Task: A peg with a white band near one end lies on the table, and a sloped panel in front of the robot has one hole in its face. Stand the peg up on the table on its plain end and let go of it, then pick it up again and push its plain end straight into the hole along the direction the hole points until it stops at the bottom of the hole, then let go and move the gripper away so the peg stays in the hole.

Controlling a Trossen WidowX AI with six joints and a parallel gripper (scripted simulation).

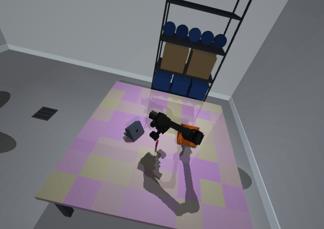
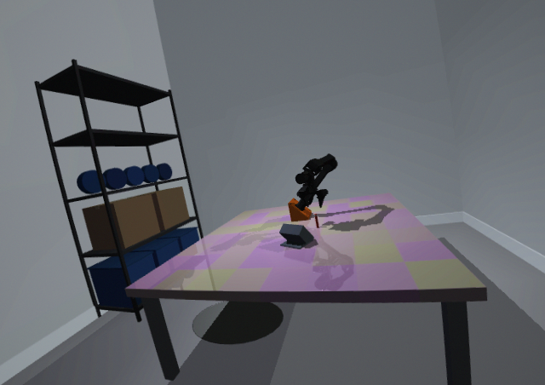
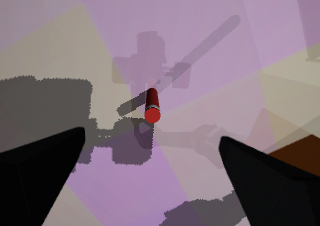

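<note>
The red peg is 60 mm below my gripper tip. Also, from my gripper tip: sloped panel (210 mm ahead, 80 mm below, 60 mm to the right).
</note>
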